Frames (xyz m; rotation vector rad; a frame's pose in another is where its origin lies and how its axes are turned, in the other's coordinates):
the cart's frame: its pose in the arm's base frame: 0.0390 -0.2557 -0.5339 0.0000 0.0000 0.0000
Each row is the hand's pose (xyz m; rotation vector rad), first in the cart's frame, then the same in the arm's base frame.
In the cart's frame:
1: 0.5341 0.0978 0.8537 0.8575 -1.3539 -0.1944
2: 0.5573 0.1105 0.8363 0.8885 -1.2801 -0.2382
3: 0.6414 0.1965 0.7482 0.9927 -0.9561 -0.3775
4: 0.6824 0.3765 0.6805 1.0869 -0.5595 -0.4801
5: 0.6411 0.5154 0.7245 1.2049 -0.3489 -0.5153
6: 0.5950 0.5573 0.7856 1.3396 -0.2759 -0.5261
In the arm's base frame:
1: 0.5731 -0.1579 0.3198 0.8575 -1.3539 -0.1944
2: 0.5963 -0.1452 0.3024 0.8885 -1.2801 -0.2382
3: 0.6804 -0.0592 0.2143 0.9927 -0.9561 -0.3775
4: 0.7214 0.1208 0.1466 1.0869 -0.5595 -0.4801
5: 0.6801 0.2597 0.1906 1.2049 -0.3489 -0.5153
6: 0.6340 0.3016 0.2517 1.3396 -0.2759 -0.5261

